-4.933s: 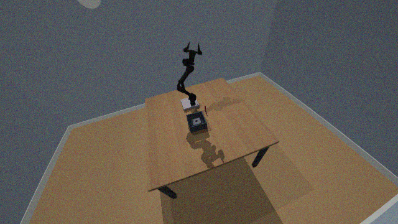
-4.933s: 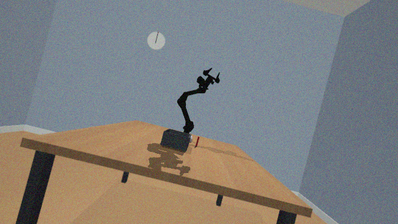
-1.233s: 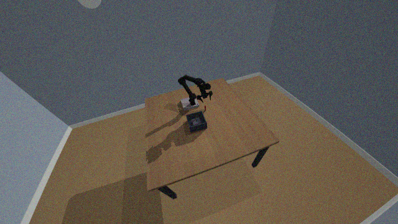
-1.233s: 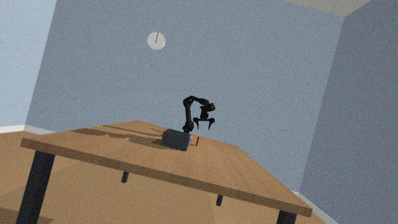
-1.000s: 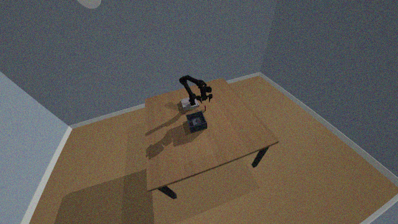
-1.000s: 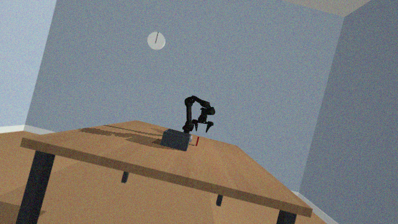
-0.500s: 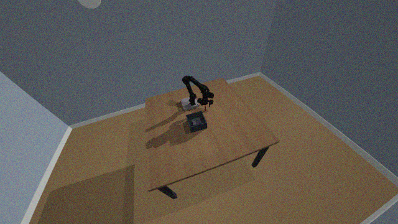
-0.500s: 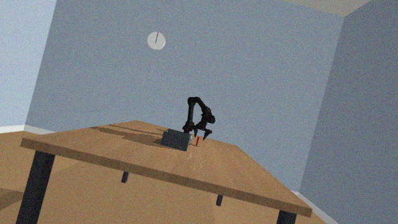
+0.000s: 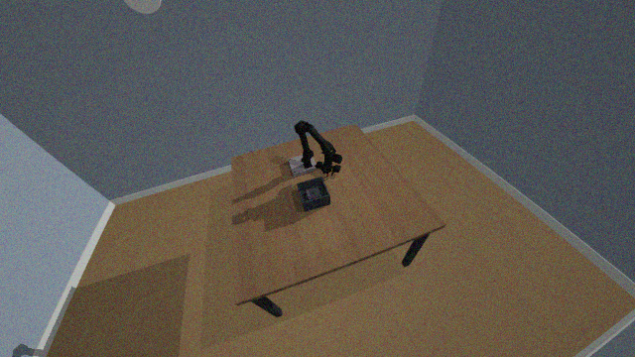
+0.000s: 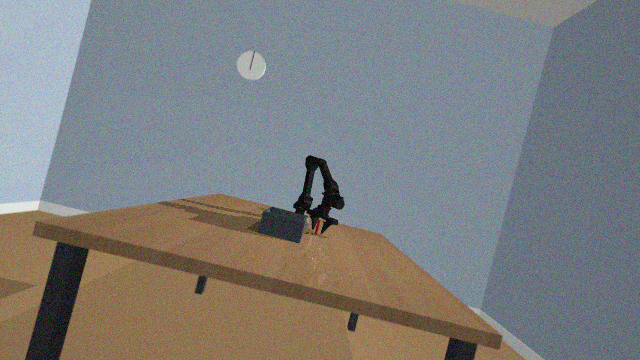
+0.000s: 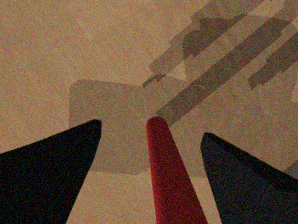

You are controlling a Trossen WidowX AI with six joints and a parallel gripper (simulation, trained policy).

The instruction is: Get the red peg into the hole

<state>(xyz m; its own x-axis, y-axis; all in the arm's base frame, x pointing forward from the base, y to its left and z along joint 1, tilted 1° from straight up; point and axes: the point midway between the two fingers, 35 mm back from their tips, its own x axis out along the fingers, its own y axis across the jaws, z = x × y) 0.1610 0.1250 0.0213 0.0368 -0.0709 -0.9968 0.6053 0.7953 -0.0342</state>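
My gripper tip is now 17 cm short of the dark box, 17 cm to the left of it and 1 cm below it. From my gripper tip the other things lie so: red peg 3 cm above.
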